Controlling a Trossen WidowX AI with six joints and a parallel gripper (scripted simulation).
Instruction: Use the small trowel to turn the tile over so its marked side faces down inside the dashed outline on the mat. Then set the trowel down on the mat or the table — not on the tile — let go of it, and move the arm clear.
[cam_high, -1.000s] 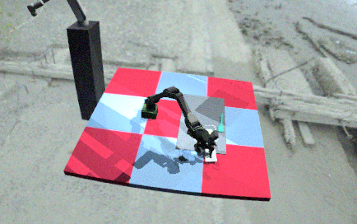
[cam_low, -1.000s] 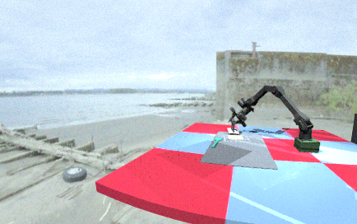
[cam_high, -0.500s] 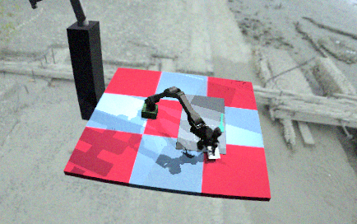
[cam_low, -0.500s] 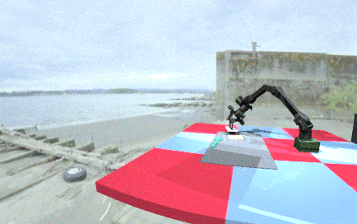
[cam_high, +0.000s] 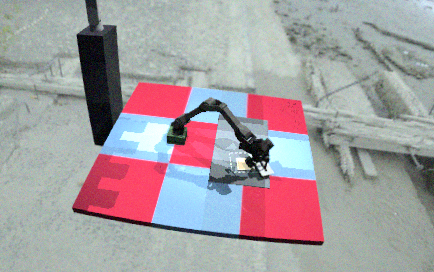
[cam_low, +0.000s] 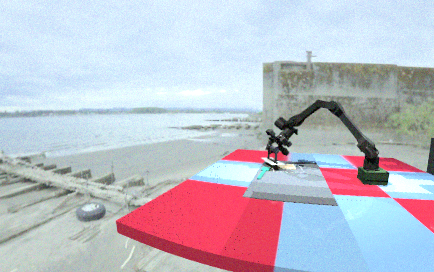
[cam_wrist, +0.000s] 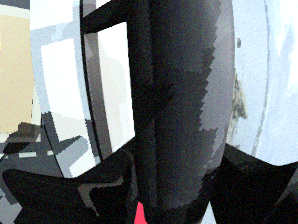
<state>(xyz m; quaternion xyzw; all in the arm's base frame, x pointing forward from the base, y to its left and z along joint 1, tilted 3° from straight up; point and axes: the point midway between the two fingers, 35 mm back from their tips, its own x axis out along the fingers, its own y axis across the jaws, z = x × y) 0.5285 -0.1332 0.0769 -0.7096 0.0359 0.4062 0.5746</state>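
My gripper tip is now 140 mm to the right of the small teal trowel, 80 mm above it and 20 mm past it. Round my gripper tip: grey mat: 160 mm behind, 150 mm to the left, 100 mm below; then white tile: 120 mm behind, 80 mm below.
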